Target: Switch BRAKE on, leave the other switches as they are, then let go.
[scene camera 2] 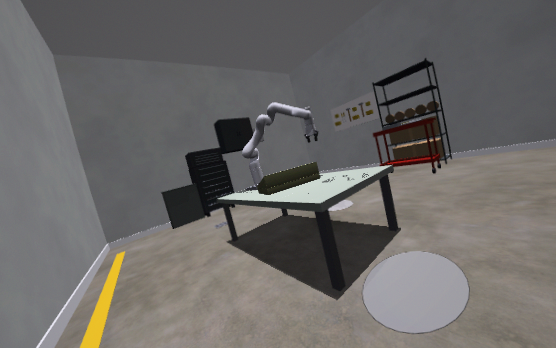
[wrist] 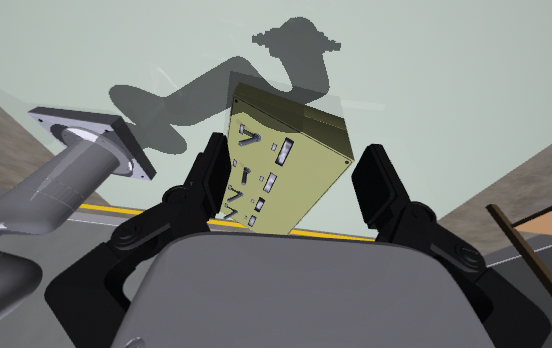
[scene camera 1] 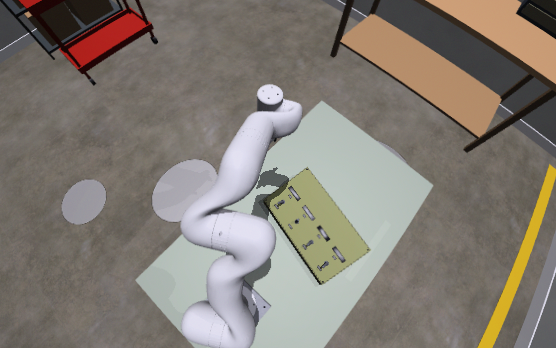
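Note:
The yellow-green switch panel (scene camera 1: 340,220) (scene camera 2: 291,178) (wrist: 312,172) lies on the table with four levers in a row; its labels are too small to read now. The BRAKE lever (scene camera 1: 297,221) (wrist: 245,176), second from the LAMP end, stands at a different angle from the others, away from its OFF plate. The LAMP lever (scene camera 1: 280,204) (wrist: 248,140), FAN lever (scene camera 1: 308,244) (wrist: 235,195) and VENT lever (scene camera 1: 323,265) (wrist: 230,213) lean to the OFF side. My gripper (scene camera 2: 312,138) (wrist: 294,155) is open and empty, high up beyond the LAMP end, touching no lever. The wrist hides it in scene camera 1.
The pale green table (scene camera 1: 380,175) (scene camera 2: 350,186) carries the panel and the arm's base (wrist: 135,150). A wooden workbench (scene camera 1: 420,75) stands beyond the table, and a red cart (scene camera 1: 107,42) (scene camera 2: 407,162) stands farther off. The arm's shadow falls over the panel's LAMP end.

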